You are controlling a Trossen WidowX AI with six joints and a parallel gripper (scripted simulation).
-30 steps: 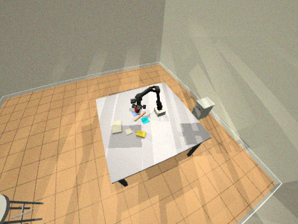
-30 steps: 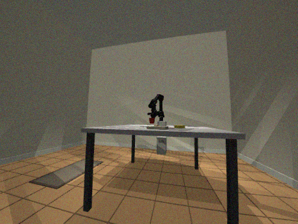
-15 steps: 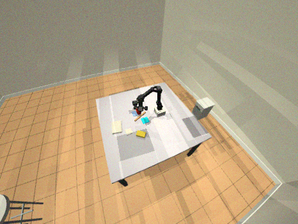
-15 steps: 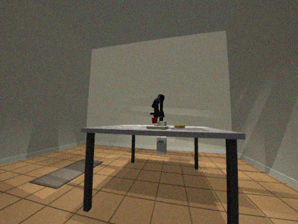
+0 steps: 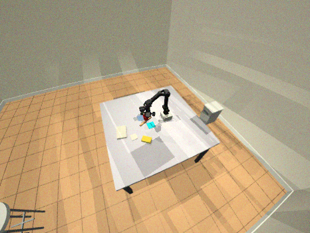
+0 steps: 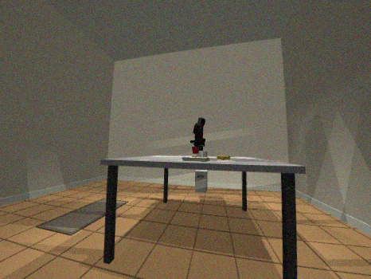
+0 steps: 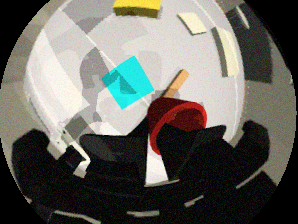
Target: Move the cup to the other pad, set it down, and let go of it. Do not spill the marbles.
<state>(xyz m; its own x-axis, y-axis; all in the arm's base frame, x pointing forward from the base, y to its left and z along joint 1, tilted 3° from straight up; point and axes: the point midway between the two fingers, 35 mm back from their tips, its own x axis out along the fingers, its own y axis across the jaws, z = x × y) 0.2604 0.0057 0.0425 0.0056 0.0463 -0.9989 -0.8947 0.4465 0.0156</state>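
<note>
The cyan pad is 9 cm below my gripper tip, 7 cm to the left of it and 2 cm behind it. The rest, counted from my gripper tip: red cup 3 cm ahead, 2 cm to the right; then light blue pad 10 cm to the right, 9 cm below, 8 cm ahead; then wooden stick 8 cm below, 3 cm ahead, 1 cm to the right.
</note>
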